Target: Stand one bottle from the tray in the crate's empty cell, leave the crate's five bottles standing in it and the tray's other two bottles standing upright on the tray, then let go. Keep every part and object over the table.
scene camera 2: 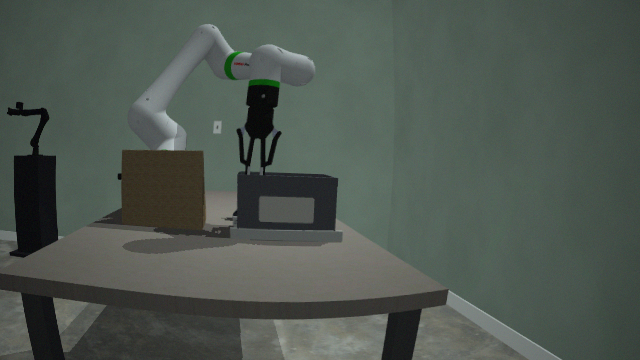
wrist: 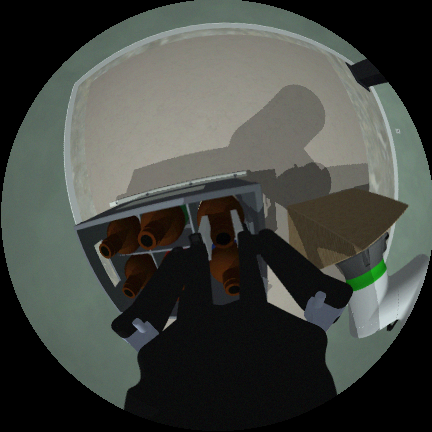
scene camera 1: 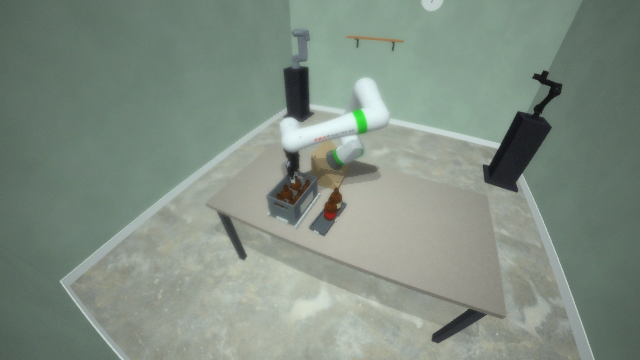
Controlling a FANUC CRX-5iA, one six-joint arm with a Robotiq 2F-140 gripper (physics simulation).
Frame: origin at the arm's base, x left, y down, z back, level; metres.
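Seen in the pictures: gripper, fingertip midpoint: (wrist: pixel 220 221) (scene camera 1: pixel 294 180); arm's base, origin of the base link: (scene camera 2: pixel 162 182) (scene camera 1: pixel 333 160).
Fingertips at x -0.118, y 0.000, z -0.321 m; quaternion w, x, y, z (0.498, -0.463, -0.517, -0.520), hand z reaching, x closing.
Pixels of each thing's middle, then the offset from my fingertips to it. "spot": a spot on its surface instead. Level surfaces: height alone.
- brown bottle, body centre: (wrist: pixel 219 215) (scene camera 1: pixel 295 185) dx +0.003, dy +0.042, dz +0.001 m
- grey crate, body centre: (wrist: pixel 173 247) (scene camera 2: pixel 283 204) (scene camera 1: pixel 293 196) dx +0.049, dy +0.043, dz -0.088 m
- red-labelled bottle, body centre: (scene camera 1: pixel 330 207) dx +0.285, dy +0.048, dz -0.055 m
- pale-labelled bottle, body centre: (scene camera 1: pixel 335 198) dx +0.278, dy +0.048, dz +0.028 m
- dark tray, surface spot: (scene camera 1: pixel 320 227) spot: dx +0.274, dy +0.125, dz -0.159 m
- pale low frame, surface spot: (scene camera 2: pixel 286 235) spot: dx -0.055, dy +0.115, dz -0.093 m
- table, its level: dy +0.130 m
My gripper (scene camera 1: pixel 294 177) (scene camera 2: pixel 255 171) (wrist: pixel 220 221) points straight down at the crate's end near the wooden block and is shut on the neck of a brown bottle (wrist: pixel 220 205). That bottle looks upright, its body inside a corner cell of the grey crate (scene camera 1: pixel 284 213) (scene camera 2: pixel 287 184) (wrist: pixel 258 202); its base is hidden. Other brown bottles stand in the crate: one (wrist: pixel 225 265) beside the held one, others (wrist: pixel 162 225) (wrist: pixel 121 235) (wrist: pixel 139 269) farther left, and one mostly behind a finger. A red-labelled bottle (scene camera 1: pixel 330 210) and a pale-labelled bottle (scene camera 1: pixel 336 197) stand upright on the dark tray (scene camera 1: pixel 320 227).
A wooden block (scene camera 1: pixel 324 162) (scene camera 2: pixel 162 190) (wrist: pixel 350 220) under the arm's base stands close beside the crate's held-bottle end. A pale low frame (scene camera 2: pixel 286 235) surrounds the crate's foot. The table (scene camera 1: pixel 410 225) (scene camera 2: pixel 210 275) has its front edge near the crate and tray in scene camera 1.
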